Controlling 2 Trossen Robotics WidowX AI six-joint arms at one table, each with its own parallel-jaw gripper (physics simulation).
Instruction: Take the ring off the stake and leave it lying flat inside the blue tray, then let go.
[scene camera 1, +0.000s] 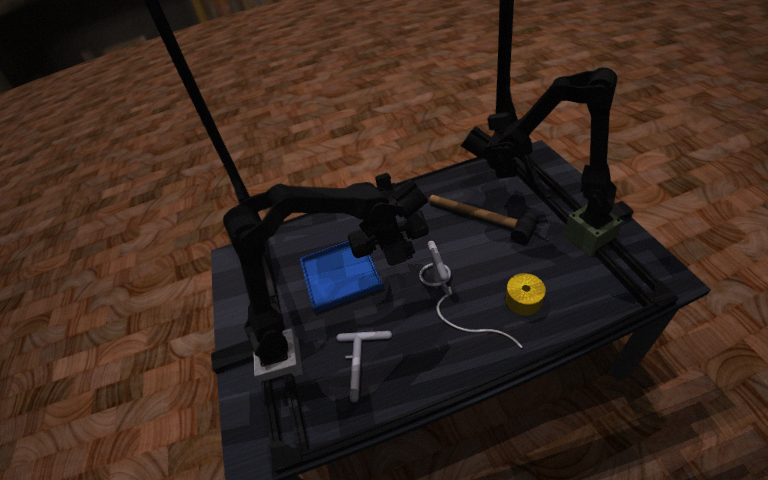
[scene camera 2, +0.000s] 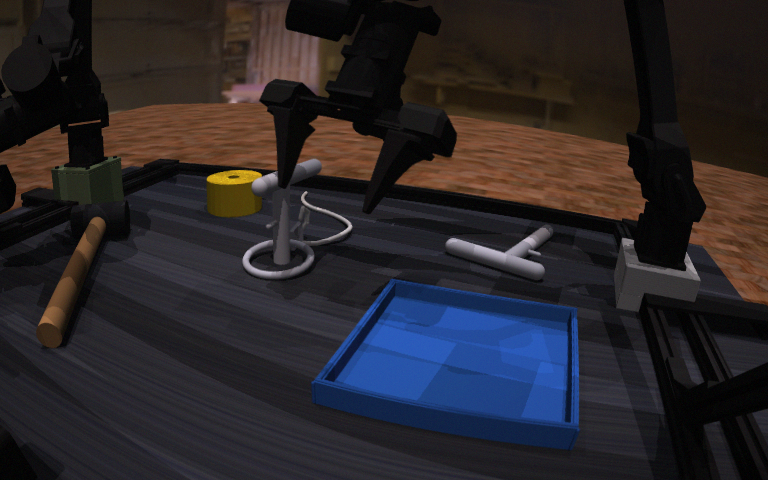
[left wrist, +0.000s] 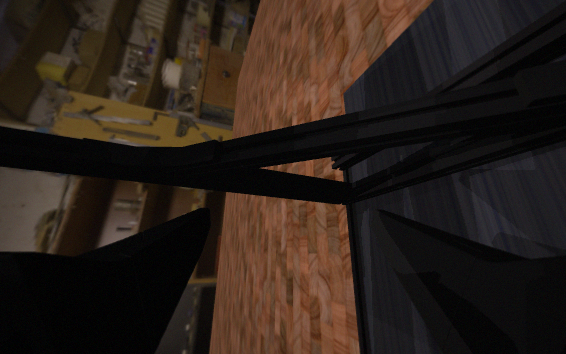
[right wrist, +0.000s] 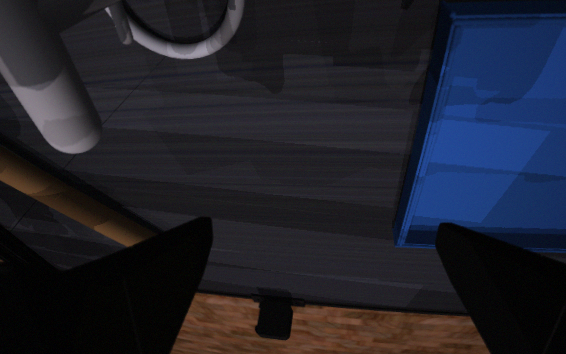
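Pixels of known places: left gripper, between the fingertips: (left wrist: 292, 217); right gripper, between the fingertips: (scene camera 2: 321, 199) (right wrist: 324, 231); left arm's base, origin of its link: (scene camera 1: 595, 217) (scene camera 2: 86, 162); right arm's base, origin of its link: (scene camera 1: 273, 351) (scene camera 2: 659, 257).
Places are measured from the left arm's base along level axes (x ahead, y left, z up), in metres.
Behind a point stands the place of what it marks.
The pale ring (scene camera 1: 420, 275) @(x 0.464, y -0.153, z -0.067 m) (scene camera 2: 278, 275) @(x 0.443, y -0.176, z -0.073 m) (right wrist: 190, 51) @(x 0.425, y -0.173, z -0.071 m) lies flat on the table around the foot of the upright white T-shaped stake (scene camera 1: 434, 255) @(x 0.435, y -0.120, z 0.027 m) (scene camera 2: 281, 226) @(x 0.433, y -0.133, z -0.034 m) (right wrist: 70, 125) @(x 0.427, y -0.158, z 0.025 m), whose crossbar is above it. The blue tray (scene camera 1: 345, 301) @(x 0.669, y -0.198, z -0.077 m) (scene camera 2: 447, 421) @(x 0.630, y -0.387, z -0.068 m) (right wrist: 425, 135) @(x 0.553, y -0.249, z -0.059 m) stands beside them, with nothing in it. My right gripper (scene camera 2: 325, 199) @(x 0.501, y -0.220, z 0.027 m) (right wrist: 324, 231) @(x 0.501, y -0.220, z 0.027 m) is open and empty, raised above the table at about crossbar height. One finger overlaps the crossbar in scene camera 2; contact cannot be told. In scene camera 1 its fingertips are hidden. My left gripper (left wrist: 292, 217) @(x 0.019, y -0.351, z 0.077 m) is open and empty, far from the ring.
A second T-shaped piece (scene camera 1: 355, 362) @(x 0.722, y -0.016, z -0.060 m) (scene camera 2: 495, 258) @(x 0.674, y -0.083, z -0.065 m) lies on the table. A white cord (scene camera 1: 481, 330) @(x 0.429, y 0.066, z -0.074 m) (scene camera 2: 345, 226) @(x 0.482, y -0.003, z -0.072 m) trails near the stake. A yellow cylinder (scene camera 1: 525, 294) @(x 0.301, y 0.065, z -0.030 m) (scene camera 2: 233, 192) @(x 0.306, y 0.011, z -0.042 m) and a wooden-handled mallet (scene camera 1: 475, 212) @(x 0.212, y -0.249, z -0.051 m) (scene camera 2: 70, 283) @(x 0.244, y -0.316, z -0.051 m) (right wrist: 75, 205) @(x 0.230, y -0.278, z -0.055 m) lie on the stake's other side from the tray.
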